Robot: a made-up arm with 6 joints. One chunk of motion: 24 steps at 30 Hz.
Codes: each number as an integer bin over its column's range. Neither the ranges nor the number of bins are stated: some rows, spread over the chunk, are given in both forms.
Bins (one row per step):
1: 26 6 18 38 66 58
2: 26 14 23 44 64 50
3: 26 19 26 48 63 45
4: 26 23 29 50 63 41
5: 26 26 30 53 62 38
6: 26 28 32 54 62 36
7: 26 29 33 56 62 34
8: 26 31 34 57 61 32
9: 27 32 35 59 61 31
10: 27 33 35 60 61 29
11: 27 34 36 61 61 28
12: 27 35 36 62 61 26
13: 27 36 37 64 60 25
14: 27 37 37 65 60 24
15: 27 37 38 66 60 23
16: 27 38 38 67 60 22
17: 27 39 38 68 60 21
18: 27 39 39 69 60 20
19: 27 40 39 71 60 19
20: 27 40 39 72 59 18
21: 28 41 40 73 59 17
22: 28 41 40 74 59 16
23: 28 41 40 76 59 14
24: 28 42 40 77 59 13
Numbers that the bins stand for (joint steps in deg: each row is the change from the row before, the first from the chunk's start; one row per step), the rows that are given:
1: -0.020 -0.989 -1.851 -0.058 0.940 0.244
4: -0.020 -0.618 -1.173 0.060 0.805 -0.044
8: -0.020 -0.444 -0.865 0.128 0.714 -0.197
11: -0.016 -0.378 -0.742 0.168 0.714 -0.265
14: -0.016 -0.313 -0.680 0.207 0.669 -0.333
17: -0.016 -0.269 -0.619 0.236 0.669 -0.384
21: -0.013 -0.225 -0.495 0.285 0.624 -0.452
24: -0.013 -0.204 -0.495 0.324 0.624 -0.519
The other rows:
2: -0.020 -0.815 -1.543 0.001 0.850 0.108
3: -0.020 -0.705 -1.358 0.040 0.805 0.024
5: -0.020 -0.553 -1.112 0.089 0.759 -0.095
6: -0.020 -0.509 -0.988 0.099 0.759 -0.129
7: -0.020 -0.487 -0.927 0.119 0.759 -0.163
9: -0.016 -0.422 -0.803 0.148 0.714 -0.214
10: -0.016 -0.400 -0.803 0.158 0.714 -0.248
12: -0.016 -0.356 -0.742 0.177 0.714 -0.299
13: -0.016 -0.335 -0.680 0.197 0.669 -0.316
15: -0.016 -0.313 -0.619 0.217 0.669 -0.350
16: -0.016 -0.291 -0.619 0.226 0.669 -0.367
18: -0.016 -0.269 -0.557 0.246 0.669 -0.401
19: -0.016 -0.247 -0.557 0.266 0.669 -0.418
20: -0.016 -0.247 -0.557 0.275 0.624 -0.435
22: -0.013 -0.225 -0.495 0.295 0.624 -0.468
23: -0.013 -0.225 -0.495 0.315 0.624 -0.502

